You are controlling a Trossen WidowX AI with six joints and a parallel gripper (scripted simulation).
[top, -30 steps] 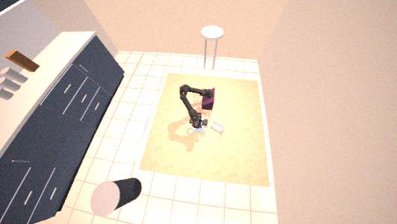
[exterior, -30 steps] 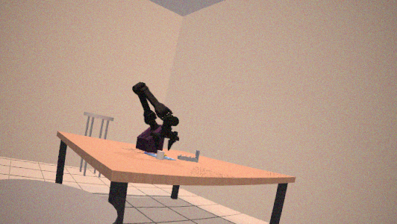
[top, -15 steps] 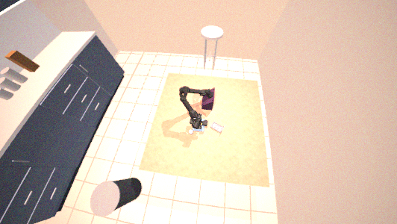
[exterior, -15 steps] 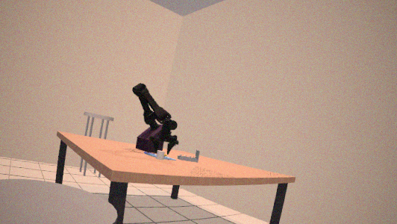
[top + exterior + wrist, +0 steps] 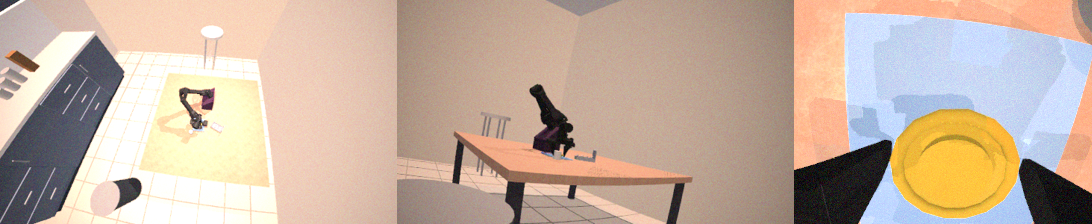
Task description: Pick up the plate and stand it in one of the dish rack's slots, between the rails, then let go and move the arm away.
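My gripper tip is 21 cm to the right of the dish rack, 2 cm below it and 1 cm short of it. Round my gripper tip: yellow plate 1 cm above; then blue spoon 11 cm behind, 3 cm to the right; then white cup 10 cm ahead, 8 cm to the right, 2 cm above.
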